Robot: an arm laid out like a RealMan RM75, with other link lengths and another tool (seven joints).
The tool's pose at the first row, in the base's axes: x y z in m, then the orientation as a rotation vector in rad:
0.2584, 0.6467, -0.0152, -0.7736, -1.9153, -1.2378
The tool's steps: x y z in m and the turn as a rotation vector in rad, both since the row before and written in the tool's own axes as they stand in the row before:
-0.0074, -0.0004, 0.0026, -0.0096, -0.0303, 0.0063
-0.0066, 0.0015, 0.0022, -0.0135, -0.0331, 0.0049
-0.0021, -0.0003, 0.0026, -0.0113, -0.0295, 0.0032
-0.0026, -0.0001, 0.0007, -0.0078, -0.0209, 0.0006
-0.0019, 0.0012, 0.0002, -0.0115, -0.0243, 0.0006
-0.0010, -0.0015, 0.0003, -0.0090, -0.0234, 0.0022
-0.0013, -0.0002, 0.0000, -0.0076, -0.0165, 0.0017
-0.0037, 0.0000, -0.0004, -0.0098, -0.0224, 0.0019
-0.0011, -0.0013, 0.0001, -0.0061, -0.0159, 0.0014
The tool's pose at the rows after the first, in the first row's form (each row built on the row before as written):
0.2616, 0.6482, -0.0222, -0.8071, -1.9311, -1.2389
0.2660, 0.6499, -0.0275, -0.8437, -1.9479, -1.2442
0.2665, 0.6519, -0.0302, -0.8751, -1.9637, -1.2486
0.2678, 0.6520, -0.0326, -0.8959, -1.9760, -1.2523
0.2698, 0.6522, -0.0336, -0.9214, -1.9891, -1.2592
0.2691, 0.6518, -0.0352, -0.9465, -2.0014, -1.2626
0.2697, 0.6514, -0.0363, -0.9650, -2.0093, -1.2662
0.2719, 0.6500, -0.0390, -0.9896, -2.0205, -1.2707
0.2715, 0.6494, -0.0405, -1.0068, -2.0287, -1.2728

